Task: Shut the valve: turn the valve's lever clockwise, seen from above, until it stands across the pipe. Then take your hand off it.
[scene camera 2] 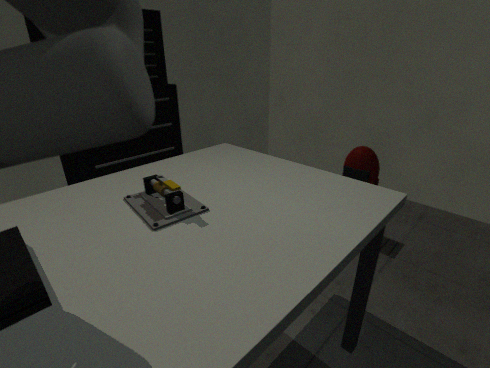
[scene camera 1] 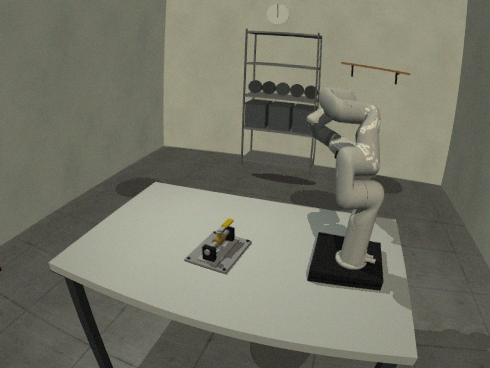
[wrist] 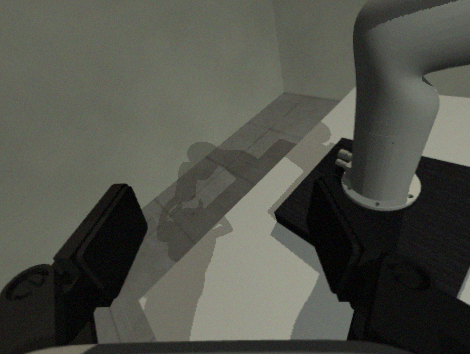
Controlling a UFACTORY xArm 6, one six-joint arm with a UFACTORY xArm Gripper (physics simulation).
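Note:
The valve (scene camera 1: 219, 239) (scene camera 2: 159, 189) is a brass-coloured body on a short pipe between two black end blocks, mounted on a grey plate (scene camera 1: 228, 263) (scene camera 2: 155, 220) on the table. Its yellow lever (scene camera 1: 227, 223) (scene camera 2: 172, 185) lies along the pipe, above it, pointing towards one end block. My gripper (wrist: 224, 202) is wide open and empty in the wrist view, high and well away from the valve. The wrist view faces the arm's base and the table edge; the valve does not show there. The fingers are not clearly visible in the scene views.
The white table (scene camera 1: 150, 280) (scene camera 2: 260, 270) carries the arm's black base plate (scene camera 1: 320, 267) (scene camera 2: 20, 280) (wrist: 437, 225), to the right of the valve in the first scene view. A shelf rack (scene camera 1: 243, 115) stands behind the table. A red object (scene camera 2: 362, 160) shows beyond the table.

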